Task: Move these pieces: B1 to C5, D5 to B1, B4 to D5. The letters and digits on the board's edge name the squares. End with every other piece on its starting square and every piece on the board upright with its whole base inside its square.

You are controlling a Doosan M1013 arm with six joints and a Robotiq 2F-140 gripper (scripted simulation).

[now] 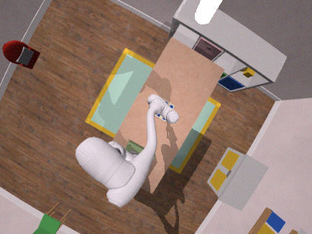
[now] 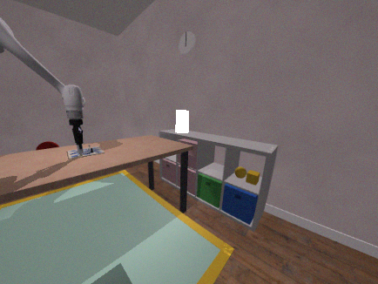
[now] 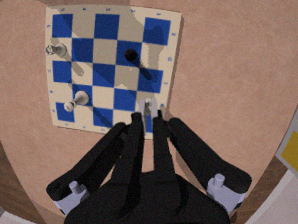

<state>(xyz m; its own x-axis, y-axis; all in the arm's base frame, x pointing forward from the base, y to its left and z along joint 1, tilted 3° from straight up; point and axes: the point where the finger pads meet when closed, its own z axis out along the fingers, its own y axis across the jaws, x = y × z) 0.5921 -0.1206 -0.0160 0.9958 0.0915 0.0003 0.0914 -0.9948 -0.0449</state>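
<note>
Right now the dark chess piece is 8 cm ahead of my hand, 3 cm to the left of it and 3 cm below it. Also, from my hand: chessboard: 7 cm to the left, 5 cm below, 5 cm ahead.
</note>
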